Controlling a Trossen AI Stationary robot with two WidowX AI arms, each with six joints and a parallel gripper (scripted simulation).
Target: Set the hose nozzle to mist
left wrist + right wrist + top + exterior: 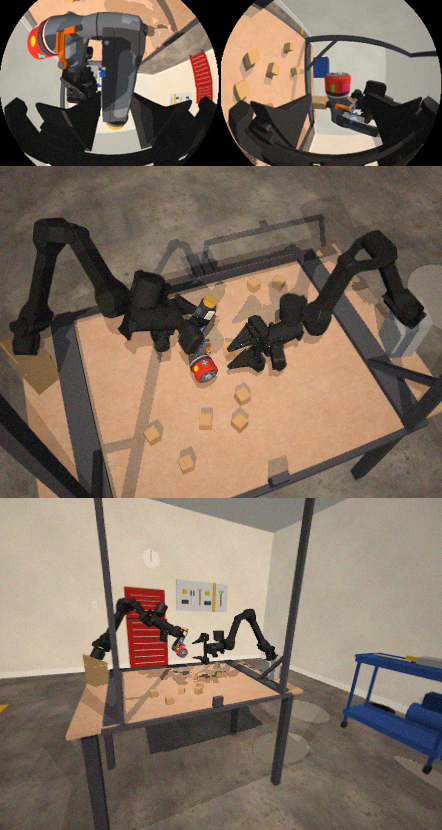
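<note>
Right now my right hand is 4 cm past the red spray ring and 9 cm to the right of it.
</note>
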